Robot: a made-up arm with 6 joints.
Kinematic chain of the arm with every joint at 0, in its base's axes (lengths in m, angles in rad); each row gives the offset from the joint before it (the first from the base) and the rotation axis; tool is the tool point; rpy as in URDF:
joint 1: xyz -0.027 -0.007 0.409 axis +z
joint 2: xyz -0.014 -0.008 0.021 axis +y
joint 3: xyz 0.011 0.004 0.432 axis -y
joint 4: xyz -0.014 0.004 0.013 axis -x
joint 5: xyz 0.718 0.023 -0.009 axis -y
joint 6: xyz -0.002 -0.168 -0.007 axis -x
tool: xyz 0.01 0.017 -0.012 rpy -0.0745 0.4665 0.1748
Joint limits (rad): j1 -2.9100..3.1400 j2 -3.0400..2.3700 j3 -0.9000..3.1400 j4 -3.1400..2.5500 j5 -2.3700..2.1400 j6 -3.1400..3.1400
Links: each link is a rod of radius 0.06 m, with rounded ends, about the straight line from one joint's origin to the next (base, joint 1, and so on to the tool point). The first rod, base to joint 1, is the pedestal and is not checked.
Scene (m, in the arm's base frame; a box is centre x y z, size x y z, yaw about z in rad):
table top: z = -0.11
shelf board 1: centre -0.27 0.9 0 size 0.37 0.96 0.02 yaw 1.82
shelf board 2: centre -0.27 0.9 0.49 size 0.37 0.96 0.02 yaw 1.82
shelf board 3: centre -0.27 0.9 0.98 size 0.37 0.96 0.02 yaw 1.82
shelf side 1: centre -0.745 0.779 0.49 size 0.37 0.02 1 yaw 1.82
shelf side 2: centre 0.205 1.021 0.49 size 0.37 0.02 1 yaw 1.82
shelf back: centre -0.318 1.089 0.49 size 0.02 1 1 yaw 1.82
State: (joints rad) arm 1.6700 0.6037 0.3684 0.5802 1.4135 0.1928
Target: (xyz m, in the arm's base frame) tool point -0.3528 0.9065 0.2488
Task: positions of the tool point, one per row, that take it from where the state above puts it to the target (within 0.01 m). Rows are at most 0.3 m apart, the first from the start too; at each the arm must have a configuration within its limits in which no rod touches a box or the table.
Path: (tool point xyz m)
1: 0.0166 0.8840 0.7152
2: 0.0417 0.7937 0.7248
3: 0.0634 0.6984 0.7161
4: 0.0810 0.6021 0.6884
5: -0.1076 0.6299 0.4621
6: -0.2583 0.5351 0.2488
7: -0.2999 0.6371 0.2569
8: -0.3296 0.7347 0.2591
9: -0.3472 0.8253 0.2560
10: -0.3528 0.9065 0.2488

